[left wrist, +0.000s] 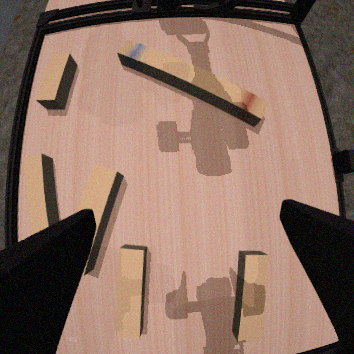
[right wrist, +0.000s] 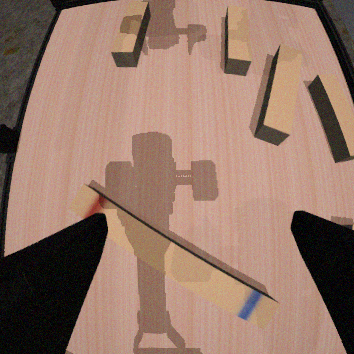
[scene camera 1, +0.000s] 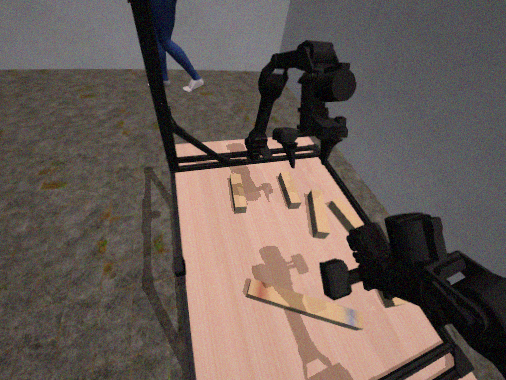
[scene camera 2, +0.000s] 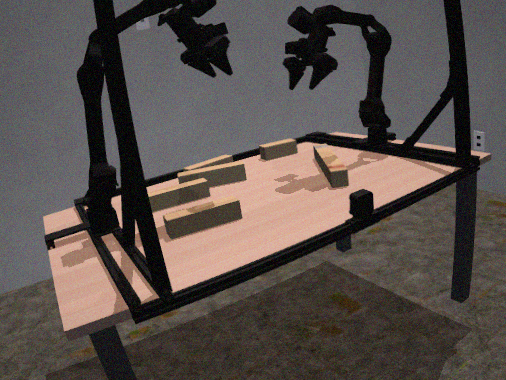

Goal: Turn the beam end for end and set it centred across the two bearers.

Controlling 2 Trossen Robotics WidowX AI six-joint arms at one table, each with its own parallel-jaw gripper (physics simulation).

Labels:
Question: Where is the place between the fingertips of the left gripper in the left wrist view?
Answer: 188, 214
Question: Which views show the beam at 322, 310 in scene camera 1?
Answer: The left wrist view, the right wrist view, scene camera 1 and scene camera 2: all of them.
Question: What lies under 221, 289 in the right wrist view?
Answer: A beam.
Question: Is the left gripper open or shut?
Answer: Open.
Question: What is the right gripper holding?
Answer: Nothing.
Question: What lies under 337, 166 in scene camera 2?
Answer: A beam.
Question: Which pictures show the left gripper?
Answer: The left wrist view, scene camera 1 and scene camera 2 only.

